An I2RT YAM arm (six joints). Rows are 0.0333 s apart.
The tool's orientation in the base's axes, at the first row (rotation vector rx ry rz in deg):
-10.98 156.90 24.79
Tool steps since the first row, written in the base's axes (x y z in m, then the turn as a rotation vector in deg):
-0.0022 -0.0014 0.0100 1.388 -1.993 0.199
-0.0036 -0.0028 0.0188 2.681 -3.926 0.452
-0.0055 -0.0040 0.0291 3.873 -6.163 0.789
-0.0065 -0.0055 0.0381 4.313 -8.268 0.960
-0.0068 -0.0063 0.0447 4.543 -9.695 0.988
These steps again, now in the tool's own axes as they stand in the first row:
-0.0016 0.0018 -0.0101 -1.207 -2.086 -0.361
-0.0034 0.0032 -0.0188 -2.350 -4.083 -0.782
-0.0054 0.0052 -0.0289 -3.408 -6.325 -1.408
-0.0077 0.0064 -0.0377 -3.718 -8.348 -2.091
-0.0098 0.0075 -0.0440 -3.832 -9.730 -2.499

